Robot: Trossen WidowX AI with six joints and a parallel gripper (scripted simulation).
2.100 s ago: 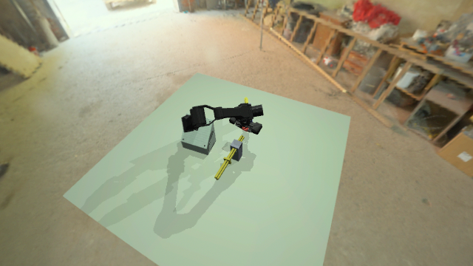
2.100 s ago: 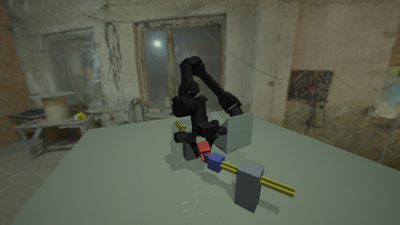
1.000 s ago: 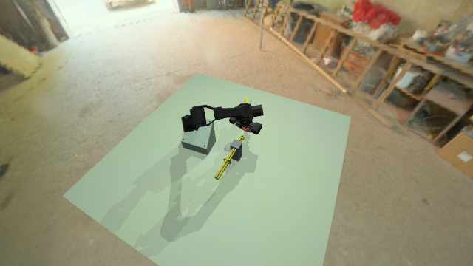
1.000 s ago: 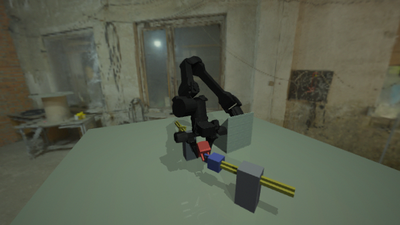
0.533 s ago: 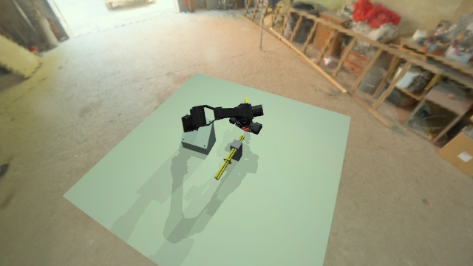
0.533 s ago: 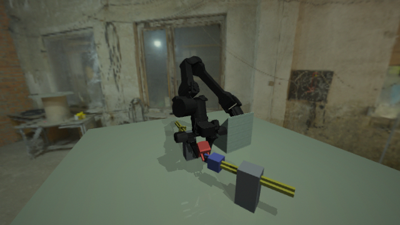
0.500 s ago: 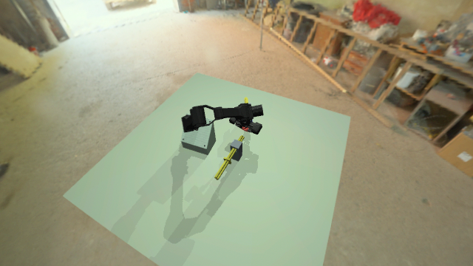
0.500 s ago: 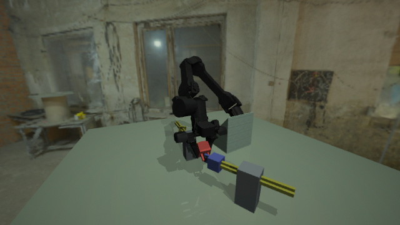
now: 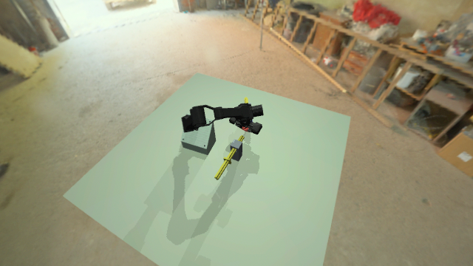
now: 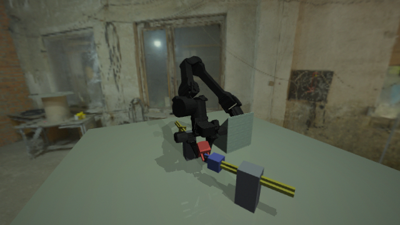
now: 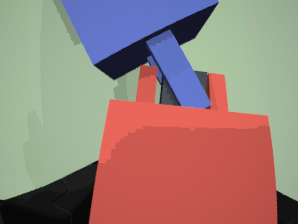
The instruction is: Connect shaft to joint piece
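My gripper tip is 3 cm below the red joint piece.
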